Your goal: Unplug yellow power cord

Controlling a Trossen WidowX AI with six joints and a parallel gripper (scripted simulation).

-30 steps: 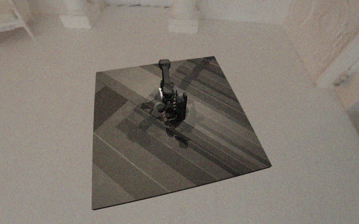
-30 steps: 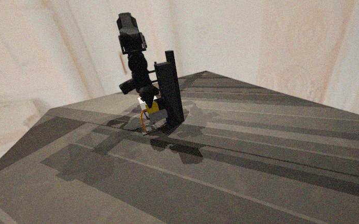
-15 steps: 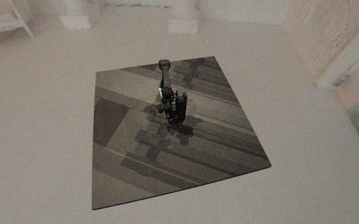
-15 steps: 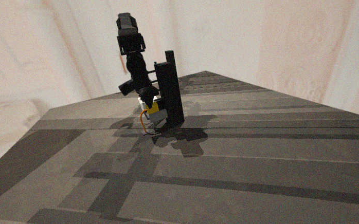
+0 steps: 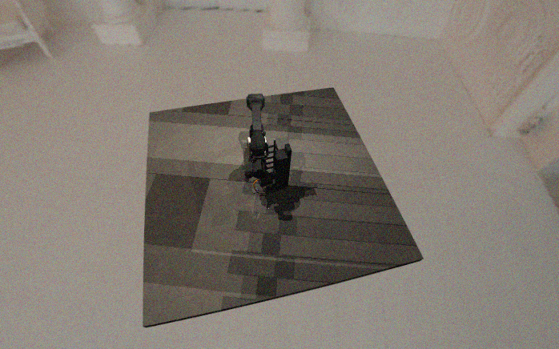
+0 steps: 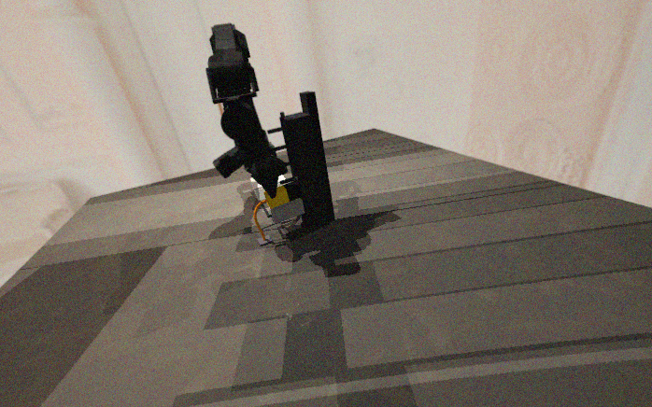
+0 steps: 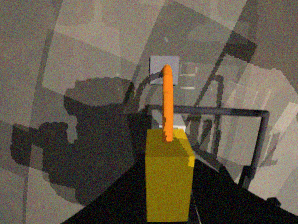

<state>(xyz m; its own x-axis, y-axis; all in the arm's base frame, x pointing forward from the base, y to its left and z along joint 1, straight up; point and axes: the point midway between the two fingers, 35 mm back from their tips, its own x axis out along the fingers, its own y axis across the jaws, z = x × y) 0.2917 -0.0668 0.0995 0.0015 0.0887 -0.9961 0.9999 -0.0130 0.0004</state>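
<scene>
Right now my gripper tip is 30 mm to the right of the yellow plug.
</scene>
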